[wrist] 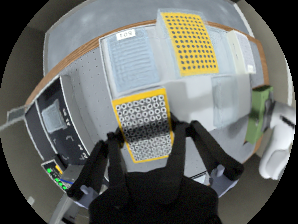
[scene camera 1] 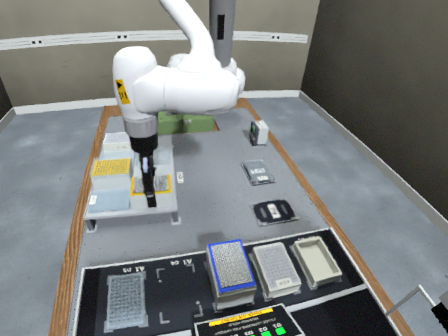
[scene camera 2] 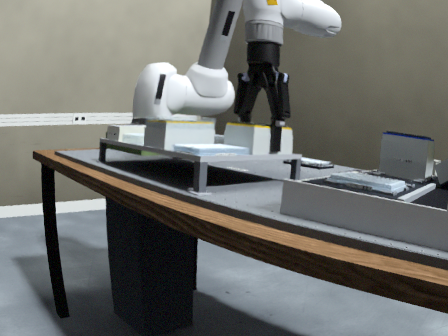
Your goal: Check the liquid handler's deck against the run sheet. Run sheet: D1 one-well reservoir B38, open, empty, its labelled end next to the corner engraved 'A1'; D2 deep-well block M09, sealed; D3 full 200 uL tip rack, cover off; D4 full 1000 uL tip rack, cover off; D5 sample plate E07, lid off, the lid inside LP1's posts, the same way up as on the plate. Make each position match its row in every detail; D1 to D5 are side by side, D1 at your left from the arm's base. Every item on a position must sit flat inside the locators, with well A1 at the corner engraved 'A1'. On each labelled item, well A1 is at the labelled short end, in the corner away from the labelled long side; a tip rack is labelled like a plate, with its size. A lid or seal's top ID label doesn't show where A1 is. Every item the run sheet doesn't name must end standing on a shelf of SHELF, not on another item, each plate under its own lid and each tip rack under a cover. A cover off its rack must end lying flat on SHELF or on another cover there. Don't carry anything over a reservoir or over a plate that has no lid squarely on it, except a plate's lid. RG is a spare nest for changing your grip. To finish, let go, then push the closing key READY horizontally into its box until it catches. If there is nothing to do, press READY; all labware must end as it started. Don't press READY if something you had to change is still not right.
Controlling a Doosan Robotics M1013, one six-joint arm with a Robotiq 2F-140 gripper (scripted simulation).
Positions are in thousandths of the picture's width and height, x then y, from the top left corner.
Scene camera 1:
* gripper: 340,585
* blue-rimmed tip rack: 519,841
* cream reservoir: 720,787
